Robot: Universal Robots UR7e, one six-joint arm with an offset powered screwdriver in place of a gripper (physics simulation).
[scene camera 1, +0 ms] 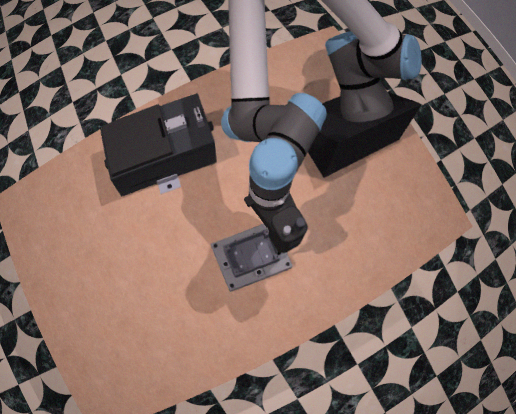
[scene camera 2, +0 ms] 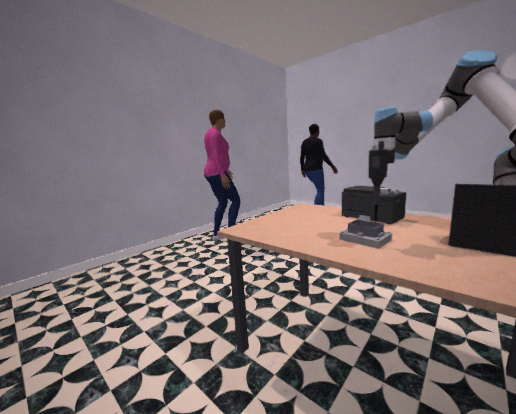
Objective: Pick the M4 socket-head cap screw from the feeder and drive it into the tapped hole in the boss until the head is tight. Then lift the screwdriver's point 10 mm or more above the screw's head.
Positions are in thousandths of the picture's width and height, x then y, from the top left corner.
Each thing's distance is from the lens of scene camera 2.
black feeder (scene camera 2: 708, 494): 140 cm
